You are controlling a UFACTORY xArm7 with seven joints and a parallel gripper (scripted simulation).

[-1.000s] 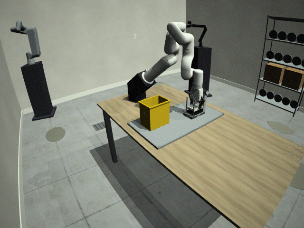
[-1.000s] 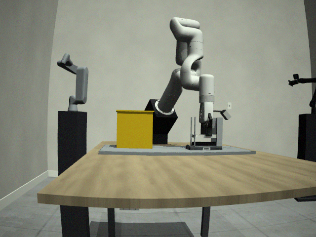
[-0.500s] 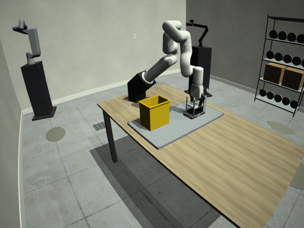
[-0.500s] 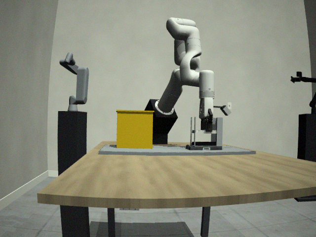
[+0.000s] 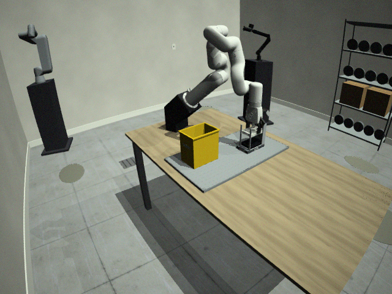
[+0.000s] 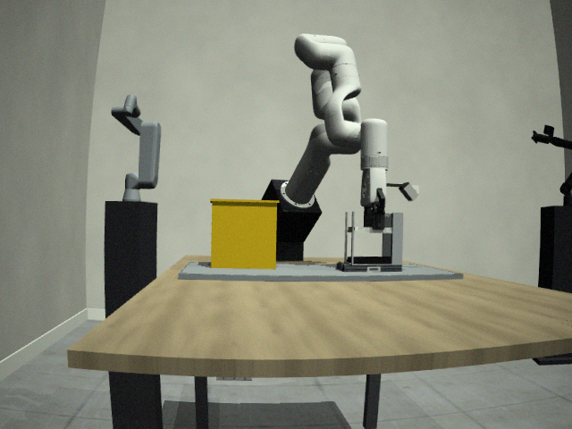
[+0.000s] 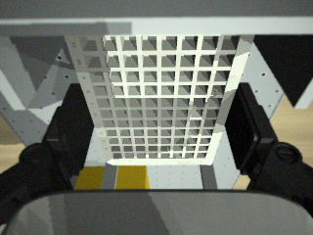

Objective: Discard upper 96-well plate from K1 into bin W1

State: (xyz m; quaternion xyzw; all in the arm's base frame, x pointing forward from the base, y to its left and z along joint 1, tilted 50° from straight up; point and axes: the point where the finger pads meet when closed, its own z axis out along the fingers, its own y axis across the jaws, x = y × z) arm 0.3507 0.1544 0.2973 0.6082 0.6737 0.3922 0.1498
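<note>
The dark plate is 90 mm below my hand. The rest, counted from my hand: yellow plastics bin W1: 350 mm to the right, 30 mm below, 20 mm ahead; then white 96-well plate: 10 mm below.
</note>
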